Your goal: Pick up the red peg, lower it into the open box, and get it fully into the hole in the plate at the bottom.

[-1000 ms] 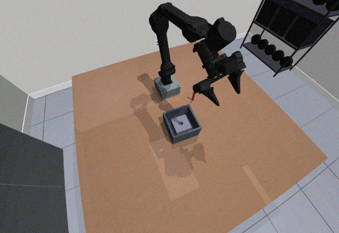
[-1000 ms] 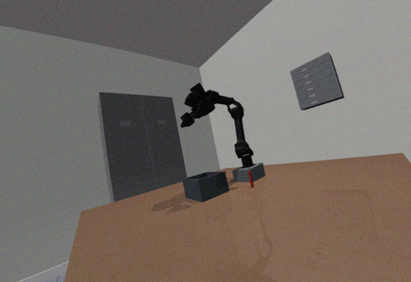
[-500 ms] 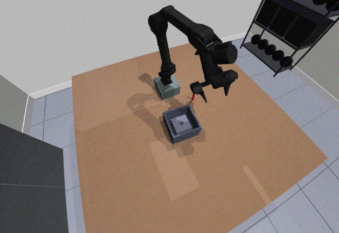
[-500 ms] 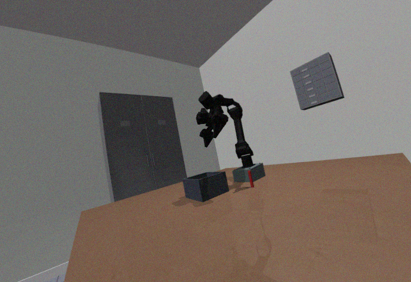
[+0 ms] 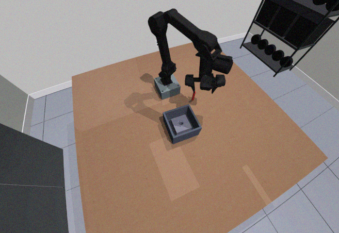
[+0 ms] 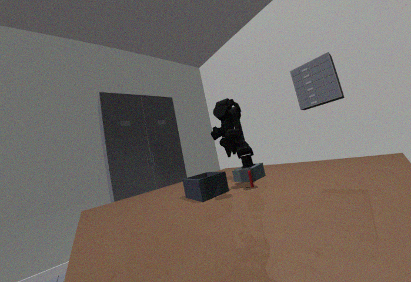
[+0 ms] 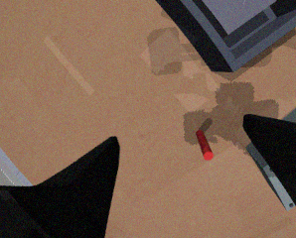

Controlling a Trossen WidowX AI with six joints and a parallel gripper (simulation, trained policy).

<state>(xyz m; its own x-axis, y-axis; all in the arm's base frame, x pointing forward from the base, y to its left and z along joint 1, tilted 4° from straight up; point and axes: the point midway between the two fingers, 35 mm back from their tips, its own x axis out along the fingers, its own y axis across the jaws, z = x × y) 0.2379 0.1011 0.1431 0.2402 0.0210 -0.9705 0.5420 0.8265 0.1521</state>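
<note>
Now: gripper tip 90 mm past the red peg, 20 mm to the right of it and 130 mm above it. Round my gripper tip: plate 60 mm ahead, 160 mm to the right, 120 mm below; then grey box 60 mm ahead, 160 mm to the right, 140 mm below.
</note>
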